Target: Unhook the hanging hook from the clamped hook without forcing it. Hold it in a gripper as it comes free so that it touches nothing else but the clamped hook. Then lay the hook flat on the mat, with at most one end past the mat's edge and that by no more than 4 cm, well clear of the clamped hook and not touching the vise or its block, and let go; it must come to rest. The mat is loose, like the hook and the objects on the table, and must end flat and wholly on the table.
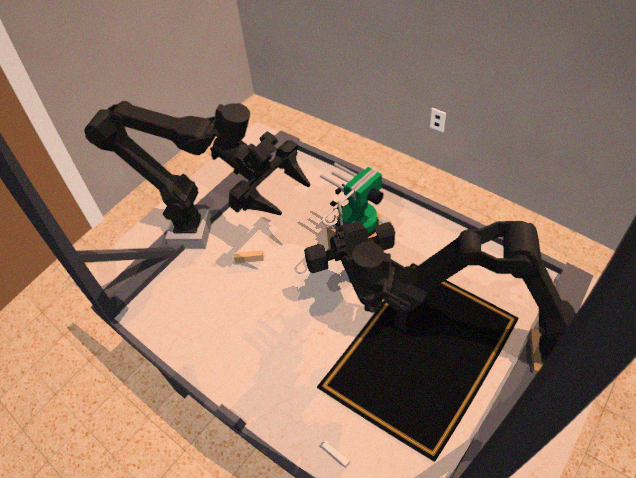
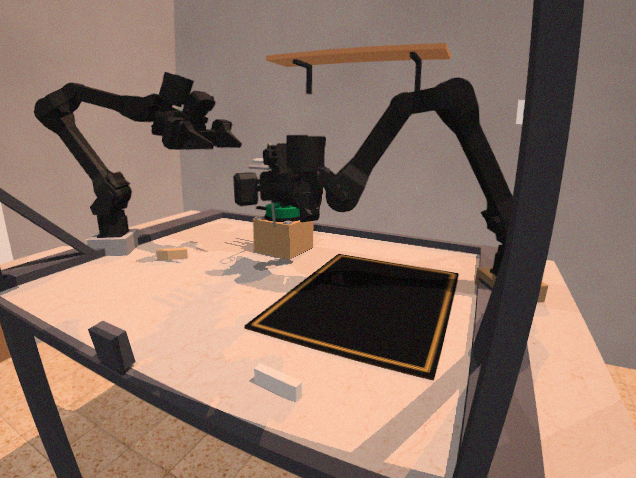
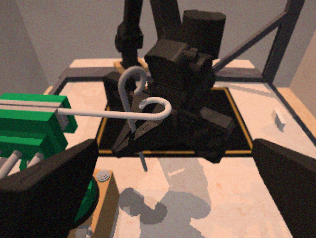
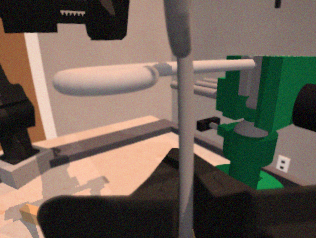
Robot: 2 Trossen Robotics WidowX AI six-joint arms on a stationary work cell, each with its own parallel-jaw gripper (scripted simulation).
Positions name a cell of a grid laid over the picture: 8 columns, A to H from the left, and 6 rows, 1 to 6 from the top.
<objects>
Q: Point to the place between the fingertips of the left gripper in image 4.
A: A1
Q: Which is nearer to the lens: the hook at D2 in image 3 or the mat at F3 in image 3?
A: The hook.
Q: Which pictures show the left gripper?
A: Image 1, image 2, image 3 and image 4: all of them.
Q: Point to a white block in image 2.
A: At D5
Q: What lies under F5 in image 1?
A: A mat.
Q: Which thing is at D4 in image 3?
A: The right gripper.
</objects>
